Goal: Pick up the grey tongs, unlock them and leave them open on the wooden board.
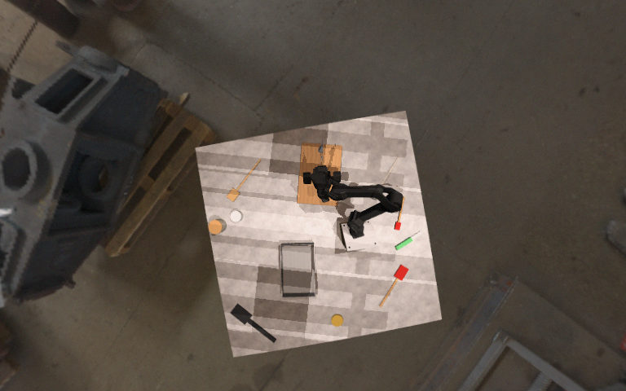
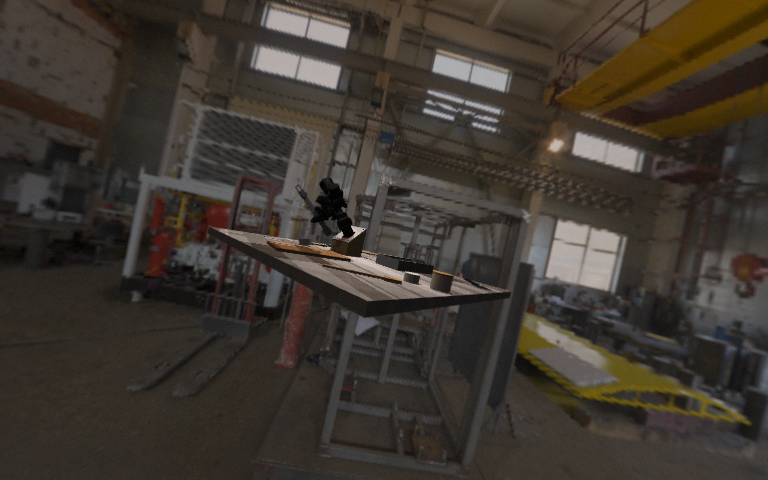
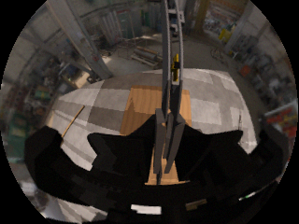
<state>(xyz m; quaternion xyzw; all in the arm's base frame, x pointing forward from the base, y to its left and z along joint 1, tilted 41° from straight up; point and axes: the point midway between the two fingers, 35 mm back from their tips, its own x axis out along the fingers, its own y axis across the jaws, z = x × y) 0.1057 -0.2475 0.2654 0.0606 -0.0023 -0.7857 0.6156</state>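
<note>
Right now my gripper tip is 10 mm short of the wooden board, 20 mm to the right of it and 140 mm above it. The rest, counted from my gripper tip: yellow mark (10 mm behind, 10 mm to the right, 70 mm above); then pale disc (540 mm ahead, 130 mm to the left, 130 mm below); then roasting tin (280 mm ahead, 520 mm to the left, 120 mm below).
</note>
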